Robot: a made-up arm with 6 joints.
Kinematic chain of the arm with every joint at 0, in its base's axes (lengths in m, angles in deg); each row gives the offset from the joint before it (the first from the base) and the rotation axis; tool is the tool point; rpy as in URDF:
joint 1: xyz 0.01 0 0.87 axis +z
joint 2: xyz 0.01 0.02 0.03 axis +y
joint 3: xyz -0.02 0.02 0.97 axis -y
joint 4: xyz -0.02 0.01 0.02 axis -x
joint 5: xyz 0.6 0.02 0 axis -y
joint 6: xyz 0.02 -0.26 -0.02 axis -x
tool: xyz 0.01 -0.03 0.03 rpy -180 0 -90
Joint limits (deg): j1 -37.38..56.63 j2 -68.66..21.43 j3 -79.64..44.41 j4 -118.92..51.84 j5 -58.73..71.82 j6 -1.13..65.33
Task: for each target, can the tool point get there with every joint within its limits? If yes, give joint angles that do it. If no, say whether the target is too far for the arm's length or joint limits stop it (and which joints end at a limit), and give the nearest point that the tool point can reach.
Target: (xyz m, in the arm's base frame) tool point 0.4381 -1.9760 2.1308
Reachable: no: too far | nearest point 0.6206 -0.7440 1.9689 | short by 1.256 m
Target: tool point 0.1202 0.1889 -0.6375
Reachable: no: joint limits stop it (at a limit: joint 1, joint 2, joint 3, joint 6) | nearest point -0.2200 0.2721 0.8732 | short by 1.551 m
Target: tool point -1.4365 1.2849 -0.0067
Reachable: no: too far | nearest point -0.2930 0.2692 0.8960 | short by 1.776 m
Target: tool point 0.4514 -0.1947 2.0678
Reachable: yes | joints -4.82 -6.95 20.59 -31.16 -9.43 56.03
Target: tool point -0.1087 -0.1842 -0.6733
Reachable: no: joint limits stop it (at a limit: joint 1, joint 2, joint 3, joint 6) | nearest point -0.2166 -0.2677 0.8720 | short by 1.551 m
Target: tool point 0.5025 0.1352 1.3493
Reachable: yes | joints 17.56 7.90 -23.96 -80.74 24.85 16.10
